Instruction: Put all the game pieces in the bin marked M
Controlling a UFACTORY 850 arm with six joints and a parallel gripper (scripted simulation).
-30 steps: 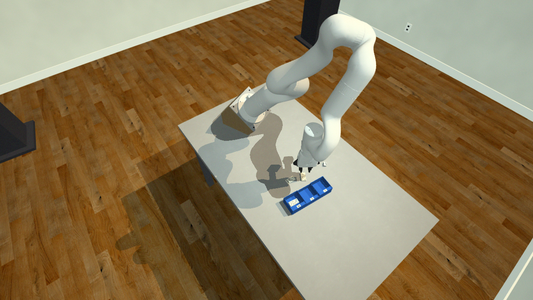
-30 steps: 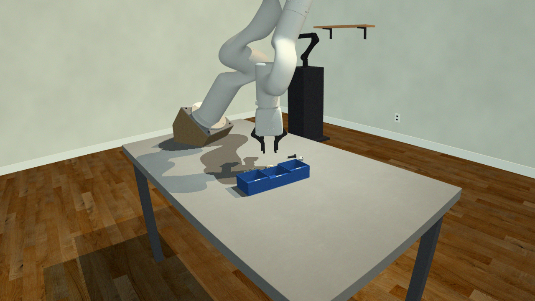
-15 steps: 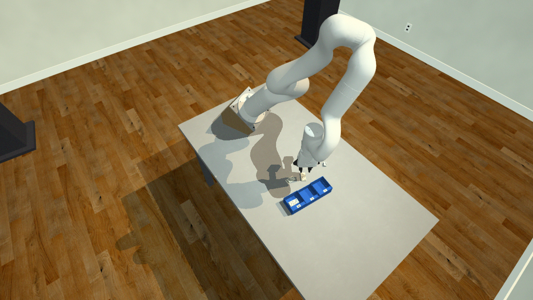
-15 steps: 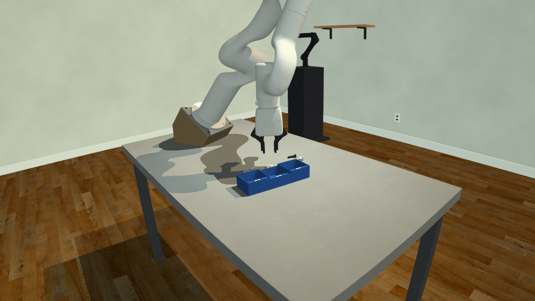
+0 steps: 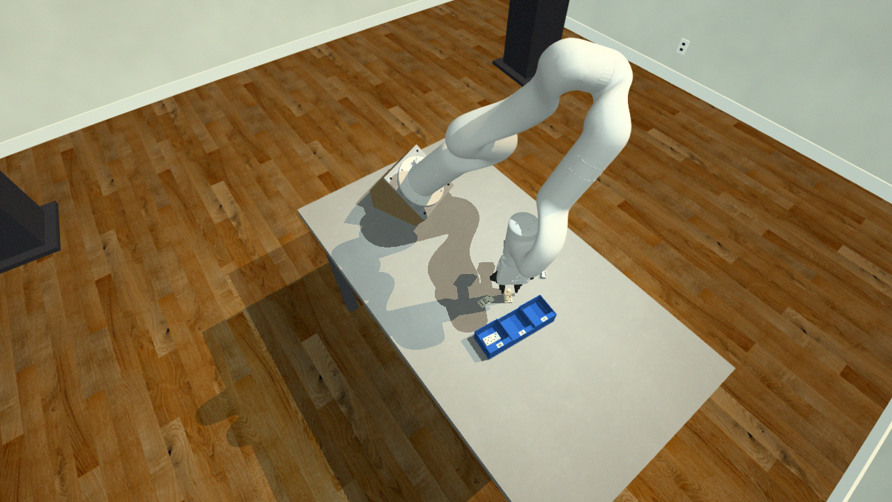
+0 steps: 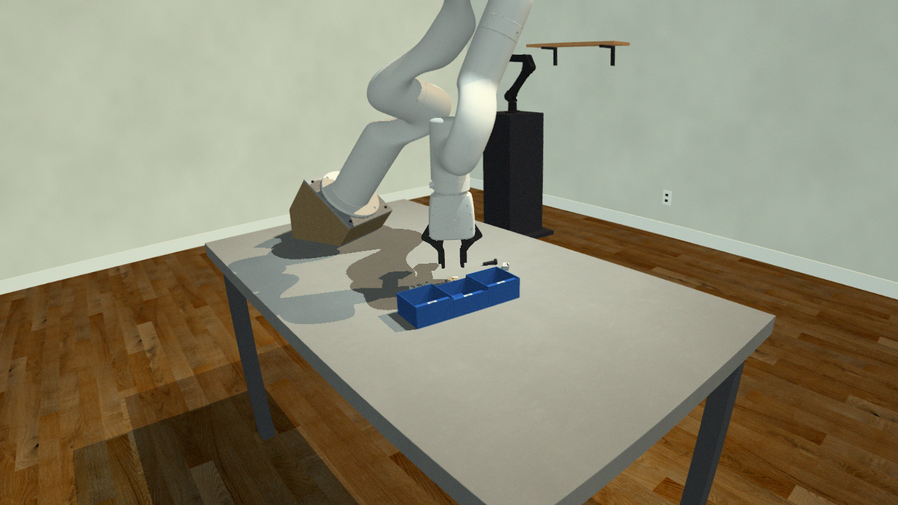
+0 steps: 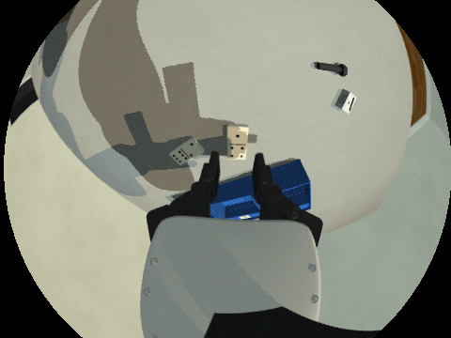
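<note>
Now: hand 140 mm to the left of the white domino, 100 mm short of it and 50 mm above it. From my hand the other things lie so: blue three-part bin 110 mm ahead, 50 mm to the right, 40 mm below; then white part 160 mm to the left, 50 mm below; then black bolt 150 mm to the left, 60 mm below, 40 mm behind.
</note>
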